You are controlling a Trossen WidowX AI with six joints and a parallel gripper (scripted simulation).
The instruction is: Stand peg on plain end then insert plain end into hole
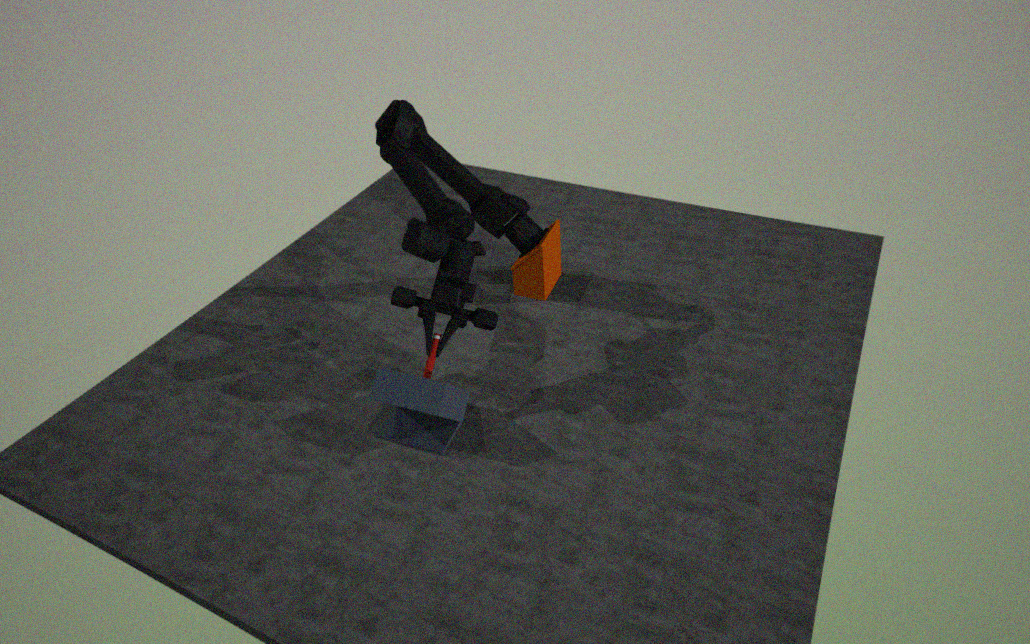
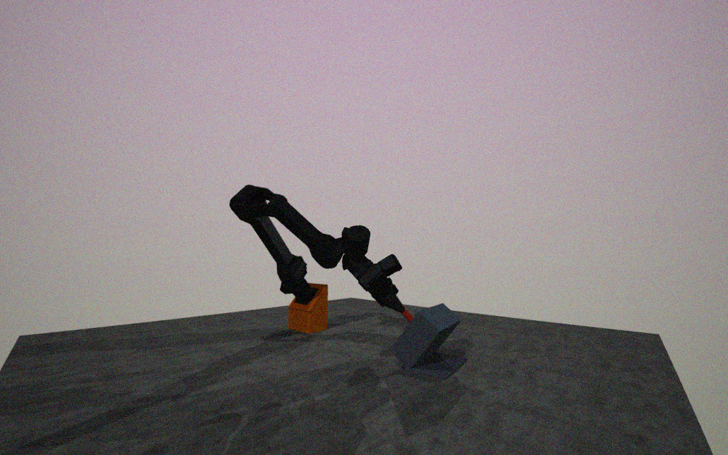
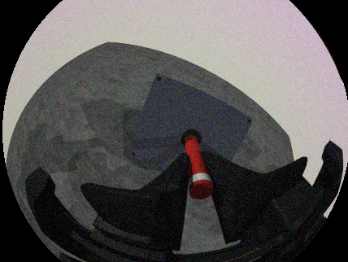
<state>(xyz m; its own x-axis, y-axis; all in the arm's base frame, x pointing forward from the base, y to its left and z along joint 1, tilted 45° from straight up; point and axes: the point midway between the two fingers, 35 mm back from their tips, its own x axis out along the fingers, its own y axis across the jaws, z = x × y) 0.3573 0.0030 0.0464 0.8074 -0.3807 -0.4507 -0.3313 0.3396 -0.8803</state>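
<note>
Now: the grey-blue sloped panel 60 mm ahead of my gripper tip and 40 mm below it. Also, from my gripper tip: flat foot plate (100 mm below, 80 mm ahead); red peg (10 mm behind, 10 mm above).
</note>
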